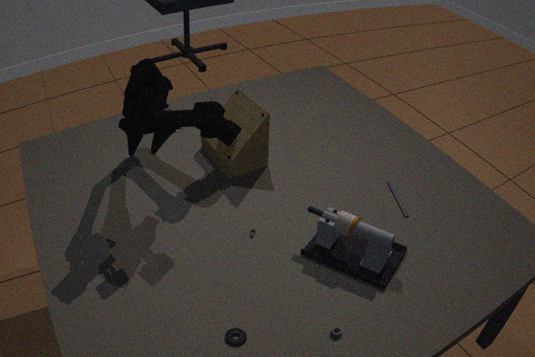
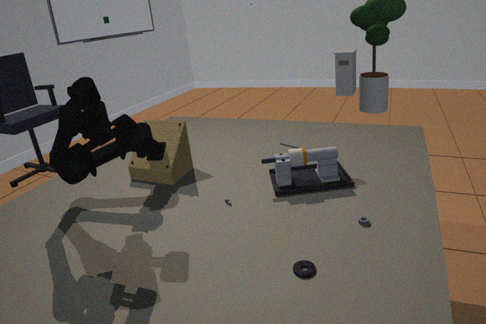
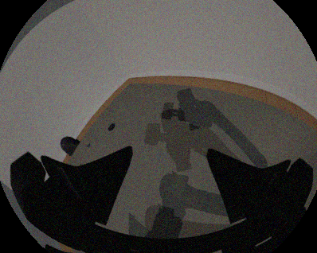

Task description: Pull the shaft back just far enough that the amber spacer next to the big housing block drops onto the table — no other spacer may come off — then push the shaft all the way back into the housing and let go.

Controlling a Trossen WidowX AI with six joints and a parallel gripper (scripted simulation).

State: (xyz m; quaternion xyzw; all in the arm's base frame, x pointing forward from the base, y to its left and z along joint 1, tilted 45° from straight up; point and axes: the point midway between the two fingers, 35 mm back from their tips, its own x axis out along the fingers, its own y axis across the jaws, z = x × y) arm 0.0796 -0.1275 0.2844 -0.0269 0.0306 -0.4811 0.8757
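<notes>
The shaft is 360 mm ahead of my gripper tip, 340 mm to the left of it and 110 mm below it. The rest, counted from my gripper tip: amber spacer: 400 mm ahead, 350 mm to the left, 110 mm below; then cream spacer: 380 mm ahead, 340 mm to the left, 110 mm below; then thin dark rod: 330 mm ahead, 600 mm to the left, 190 mm below.
</notes>
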